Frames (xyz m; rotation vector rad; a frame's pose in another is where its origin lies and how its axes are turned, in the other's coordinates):
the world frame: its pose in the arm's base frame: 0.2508 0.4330 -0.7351 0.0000 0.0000 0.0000
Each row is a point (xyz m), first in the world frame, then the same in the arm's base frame.
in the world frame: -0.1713 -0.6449 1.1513
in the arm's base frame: 0.0795 -0.2119 0.4162
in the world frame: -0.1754 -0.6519 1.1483
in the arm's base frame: 0.0754 -0.2189 0.4132
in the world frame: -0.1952 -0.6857 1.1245
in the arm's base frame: 0.0556 -0.2527 0.3894
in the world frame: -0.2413 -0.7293 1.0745
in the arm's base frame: 0.0095 -0.2963 0.3394
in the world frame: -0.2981 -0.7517 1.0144
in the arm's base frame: -0.0473 -0.3187 0.2793
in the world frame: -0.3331 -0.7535 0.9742
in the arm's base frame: -0.0823 -0.3205 0.2391
